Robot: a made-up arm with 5 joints.
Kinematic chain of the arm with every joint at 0, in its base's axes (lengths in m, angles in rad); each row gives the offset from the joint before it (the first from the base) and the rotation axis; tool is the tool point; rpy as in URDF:
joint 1: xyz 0.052 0 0.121 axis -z
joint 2: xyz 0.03 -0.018 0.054 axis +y
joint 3: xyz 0.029 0 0.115 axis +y
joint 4: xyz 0.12 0 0.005 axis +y
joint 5: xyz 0.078 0.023 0 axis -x
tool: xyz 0 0 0 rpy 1.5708 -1.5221 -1.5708
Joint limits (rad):
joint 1: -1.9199..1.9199
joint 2: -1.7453..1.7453
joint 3: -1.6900..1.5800
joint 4: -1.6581..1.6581
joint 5: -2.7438..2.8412
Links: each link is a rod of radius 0.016 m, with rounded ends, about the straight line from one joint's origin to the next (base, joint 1, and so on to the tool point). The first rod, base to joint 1, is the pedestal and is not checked.
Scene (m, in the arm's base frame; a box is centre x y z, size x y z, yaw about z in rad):
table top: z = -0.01
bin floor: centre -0.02 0.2 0 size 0.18 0.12 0.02 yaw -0.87
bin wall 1: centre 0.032 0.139 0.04 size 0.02 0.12 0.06 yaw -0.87
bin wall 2: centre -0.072 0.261 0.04 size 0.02 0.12 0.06 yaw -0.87
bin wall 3: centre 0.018 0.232 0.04 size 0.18 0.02 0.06 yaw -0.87
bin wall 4: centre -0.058 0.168 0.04 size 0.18 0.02 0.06 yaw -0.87
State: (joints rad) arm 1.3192 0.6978 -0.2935 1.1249 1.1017
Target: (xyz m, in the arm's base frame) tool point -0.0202 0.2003 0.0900
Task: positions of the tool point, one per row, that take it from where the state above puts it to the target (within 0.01 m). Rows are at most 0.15 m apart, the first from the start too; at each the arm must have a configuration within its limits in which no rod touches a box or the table.
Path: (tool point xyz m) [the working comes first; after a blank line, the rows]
Joints at the target: 1.2013 -1.6449 -1.6900 -1.2590 1.1017
Straight joint move there: clear.

1: 0.1299 -0.2666 0.2279
2: 0.1263 -0.2394 0.3512
3: 0.1019 -0.1467 0.4510
4: 0.0610 -0.0118 0.4884
5: 0.0159 0.1228 0.4467
6: -0.0186 0.2145 0.3401
7: -0.0312 0.2391 0.2065
8: -0.0202 0.2003 0.0900

